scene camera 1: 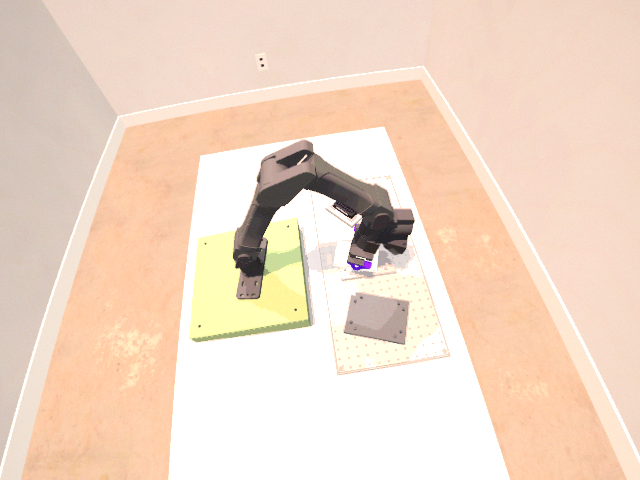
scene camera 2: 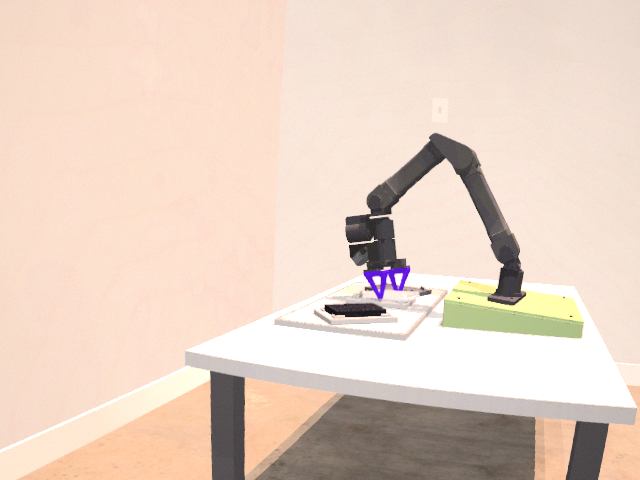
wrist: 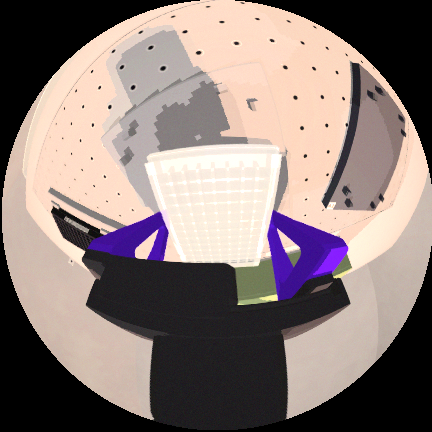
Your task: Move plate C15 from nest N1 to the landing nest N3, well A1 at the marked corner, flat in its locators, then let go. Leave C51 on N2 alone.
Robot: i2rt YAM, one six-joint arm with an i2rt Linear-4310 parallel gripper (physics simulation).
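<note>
Plate C15 point(wrist: 215, 210), pale and see-through, is gripped between the purple fingers of my gripper point(scene camera 1: 358, 248) point(scene camera 2: 390, 293) point(wrist: 217, 214). It looks roughly level, low over the pale middle nest point(scene camera 1: 385, 271) point(scene camera 2: 408, 303) point(wrist: 267, 100); the exact gap is unclear. In the wrist view, much of that nest shows beyond the plate's far edge. The black plate C51 point(scene camera 1: 344, 208) point(scene camera 2: 355, 309) point(wrist: 75, 227) sits on the white nest N2 point(scene camera 1: 353, 221) point(scene camera 2: 361, 318), apart from my gripper. A bare grey nest point(scene camera 1: 377, 317) point(wrist: 375, 145) lies on the middle nest's other side. Nest labels and well A1 are unreadable.
The nests stand on a perforated board point(scene camera 1: 361, 357) point(scene camera 2: 289, 320) point(wrist: 236, 30) on the white table point(scene camera 1: 248, 403) point(scene camera 2: 439, 361). The arm's base is on a yellow-green block point(scene camera 1: 273, 315) point(scene camera 2: 511, 322) point(wrist: 255, 286) beside the board. Raised posts stand near the grey nest's corners.
</note>
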